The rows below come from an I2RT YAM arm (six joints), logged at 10 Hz.
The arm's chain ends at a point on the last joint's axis. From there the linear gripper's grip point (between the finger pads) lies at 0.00 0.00 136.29 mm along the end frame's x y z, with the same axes.
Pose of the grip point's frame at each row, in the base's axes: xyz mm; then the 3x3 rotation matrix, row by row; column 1 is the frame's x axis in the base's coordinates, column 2 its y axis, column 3 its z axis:
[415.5 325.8 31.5], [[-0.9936 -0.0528 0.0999], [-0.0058 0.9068 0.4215], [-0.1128 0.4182 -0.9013]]
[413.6 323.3 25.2], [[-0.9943 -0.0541 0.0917], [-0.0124 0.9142 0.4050], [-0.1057 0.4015 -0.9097]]
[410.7 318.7 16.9], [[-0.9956 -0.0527 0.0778], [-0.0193 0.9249 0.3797], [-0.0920 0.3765 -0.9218]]
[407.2 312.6 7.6], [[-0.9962 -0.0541 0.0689], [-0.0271 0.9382 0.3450], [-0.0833 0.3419 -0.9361]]
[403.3 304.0 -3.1], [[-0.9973 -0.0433 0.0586], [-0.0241 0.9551 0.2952], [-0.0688 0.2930 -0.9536]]
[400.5 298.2 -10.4], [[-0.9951 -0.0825 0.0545], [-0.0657 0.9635 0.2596], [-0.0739 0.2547 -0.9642]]
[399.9 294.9 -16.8], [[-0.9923 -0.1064 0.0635], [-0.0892 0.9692 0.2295], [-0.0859 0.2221 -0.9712]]
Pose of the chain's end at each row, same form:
[401.9 268.4 154.3], [[-0.9936 -0.0528 0.0999], [-0.0058 0.9068 0.4215], [-0.1128 0.4182 -0.9013]]
[401.1 268.1 149.2], [[-0.9943 -0.0541 0.0917], [-0.0124 0.9142 0.4050], [-0.1057 0.4015 -0.9097]]
[400.1 267.0 142.5], [[-0.9956 -0.0527 0.0778], [-0.0193 0.9249 0.3797], [-0.0920 0.3765 -0.9218]]
[397.8 265.6 135.2], [[-0.9962 -0.0541 0.0689], [-0.0271 0.9382 0.3450], [-0.0833 0.3419 -0.9361]]
[395.3 263.8 126.9], [[-0.9973 -0.0433 0.0586], [-0.0241 0.9551 0.2952], [-0.0688 0.2930 -0.9536]]
[393.1 262.8 121.0], [[-0.9951 -0.0825 0.0545], [-0.0657 0.9635 0.2596], [-0.0739 0.2547 -0.9642]]
[391.2 263.6 115.6], [[-0.9923 -0.1064 0.0635], [-0.0892 0.9692 0.2295], [-0.0859 0.2221 -0.9712]]

